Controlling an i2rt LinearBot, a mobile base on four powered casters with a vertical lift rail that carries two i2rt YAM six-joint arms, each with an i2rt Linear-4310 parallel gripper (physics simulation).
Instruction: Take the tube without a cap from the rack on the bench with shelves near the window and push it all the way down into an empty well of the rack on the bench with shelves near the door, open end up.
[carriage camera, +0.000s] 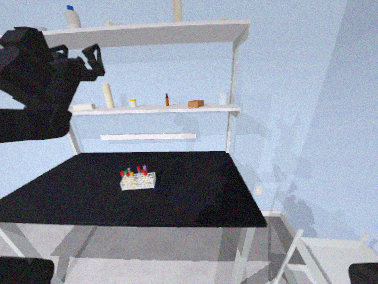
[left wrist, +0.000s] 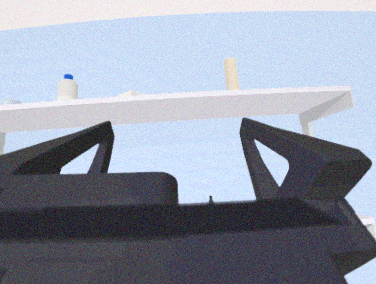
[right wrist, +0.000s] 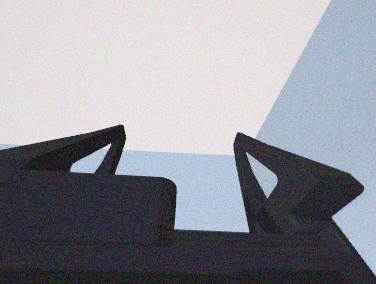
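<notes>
A white wire-like tube rack (carriage camera: 138, 187) stands on the black bench top (carriage camera: 190, 200) in the carriage view. It holds several tubes with red, green, yellow and purple caps. A small greyish tube top shows at its back left, too small to tell whether it is uncapped. Which bench this is, by window or door, I cannot tell. My left gripper (carriage camera: 80, 55) (left wrist: 177, 126) is open and empty, raised high in front of the shelves, well away from the rack. My right gripper (right wrist: 180, 135) is open and empty, with wall and ceiling beyond its fingers.
A lower shelf (carriage camera: 150, 110) holds a brown box (carriage camera: 196, 104), an amber bottle (carriage camera: 167, 100) and a yellow-lidded jar (carriage camera: 133, 103). An upper shelf (carriage camera: 150, 35) (left wrist: 175, 110) holds a blue-capped bottle (carriage camera: 73, 18) (left wrist: 68, 89). A white frame-like object (carriage camera: 291, 255) stands on the floor at the right.
</notes>
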